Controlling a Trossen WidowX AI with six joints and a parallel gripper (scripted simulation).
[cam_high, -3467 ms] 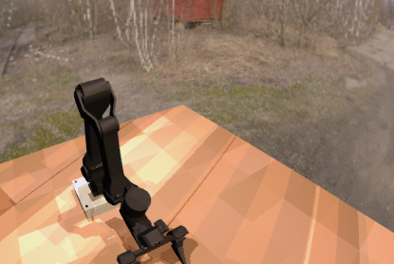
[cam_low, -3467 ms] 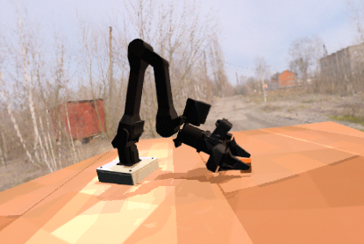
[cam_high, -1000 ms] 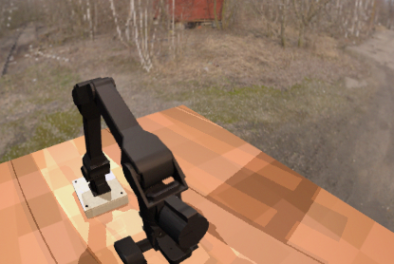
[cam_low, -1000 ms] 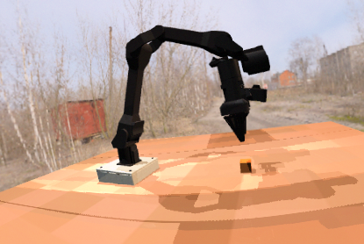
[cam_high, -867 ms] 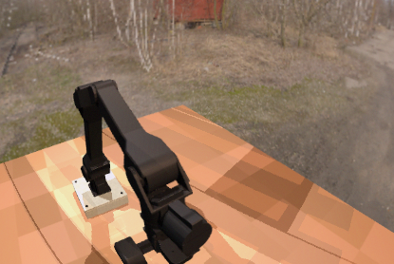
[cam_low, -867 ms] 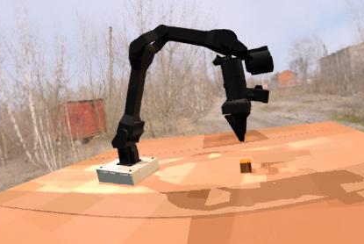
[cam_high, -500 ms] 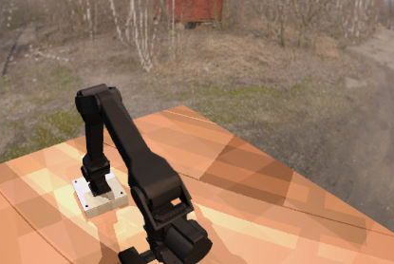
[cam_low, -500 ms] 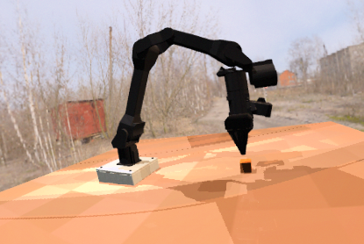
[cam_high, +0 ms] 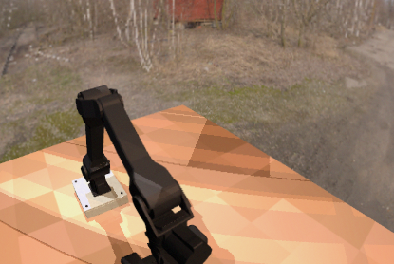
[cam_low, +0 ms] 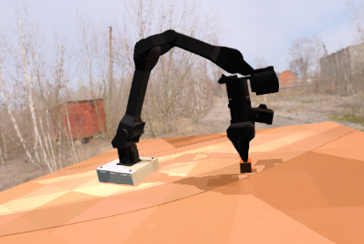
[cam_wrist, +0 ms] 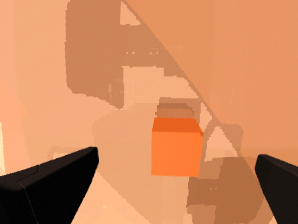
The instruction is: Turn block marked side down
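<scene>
The orange block is 1 cm behind my gripper tip and 3 cm below it.
</scene>
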